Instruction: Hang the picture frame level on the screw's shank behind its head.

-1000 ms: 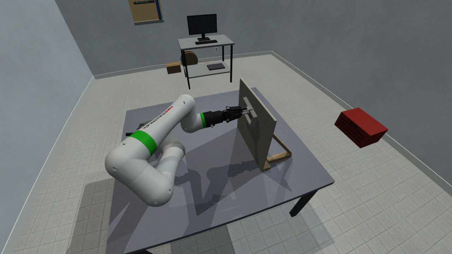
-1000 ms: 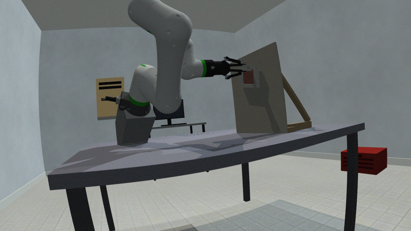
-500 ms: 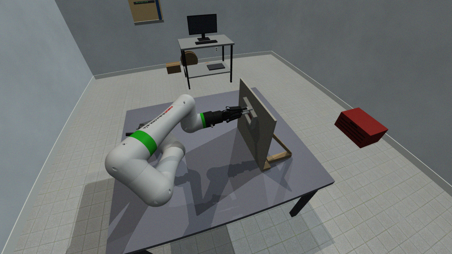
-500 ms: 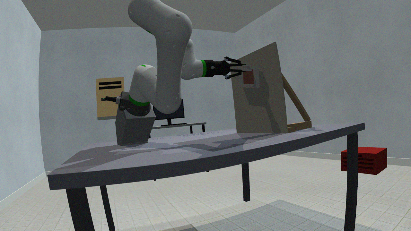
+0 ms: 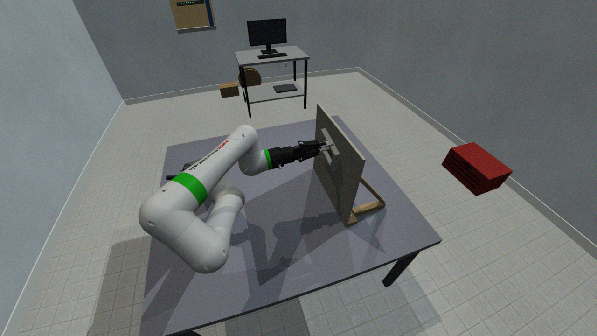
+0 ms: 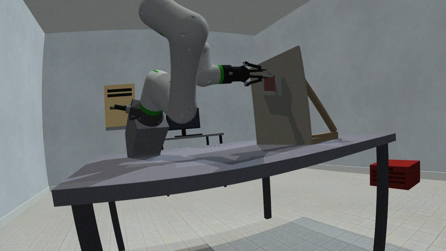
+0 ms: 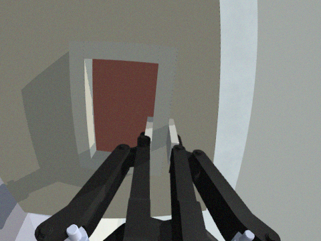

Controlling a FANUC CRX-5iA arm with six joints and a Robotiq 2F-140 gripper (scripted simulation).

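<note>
The picture frame lies 5 cm below my hand, 4 cm ahead of it and 2 cm to the left of it. Also, from my hand: upright tan board 14 cm below, 5 cm ahead, 1 cm to the left.
</note>
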